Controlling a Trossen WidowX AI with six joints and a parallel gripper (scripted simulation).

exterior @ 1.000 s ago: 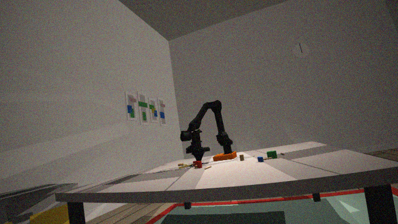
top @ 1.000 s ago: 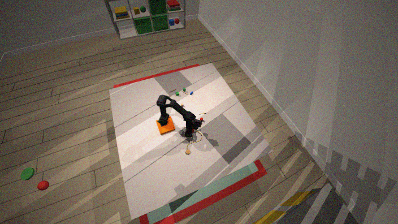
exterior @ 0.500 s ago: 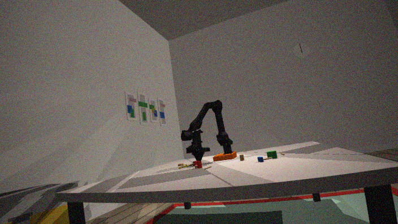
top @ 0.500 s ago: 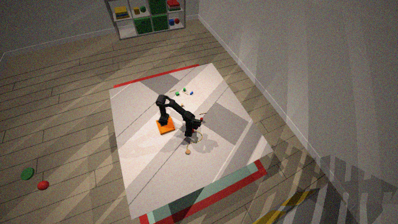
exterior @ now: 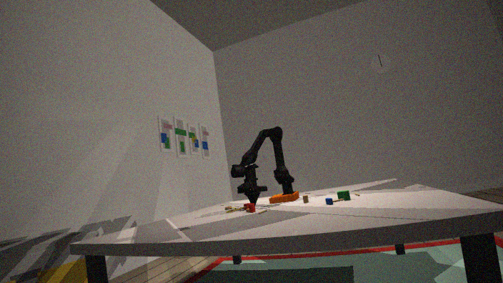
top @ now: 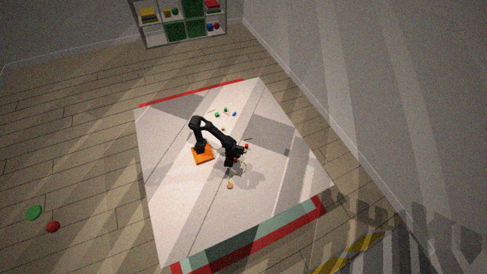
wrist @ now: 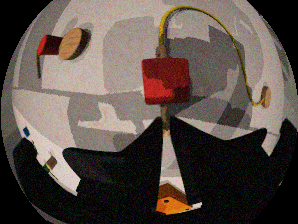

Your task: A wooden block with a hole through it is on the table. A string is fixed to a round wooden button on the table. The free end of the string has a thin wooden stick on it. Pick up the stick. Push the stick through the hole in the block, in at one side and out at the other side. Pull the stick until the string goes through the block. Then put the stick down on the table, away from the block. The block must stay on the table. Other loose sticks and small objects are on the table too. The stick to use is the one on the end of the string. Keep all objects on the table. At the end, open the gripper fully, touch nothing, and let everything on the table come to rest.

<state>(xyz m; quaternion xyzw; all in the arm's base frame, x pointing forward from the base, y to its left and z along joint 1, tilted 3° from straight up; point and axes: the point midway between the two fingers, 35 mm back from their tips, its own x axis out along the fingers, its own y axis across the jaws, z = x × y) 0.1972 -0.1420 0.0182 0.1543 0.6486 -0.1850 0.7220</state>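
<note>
The red wooden block lies 30 mm ahead of my gripper tip, 20 mm to the right of it and 10 mm above it. Round my gripper tip: wooden disc (130 mm ahead, 40 mm to the left); round wooden button (190 mm to the right, 70 mm behind); loose stick (190 mm ahead, 130 mm to the left, 10 mm below).
</note>
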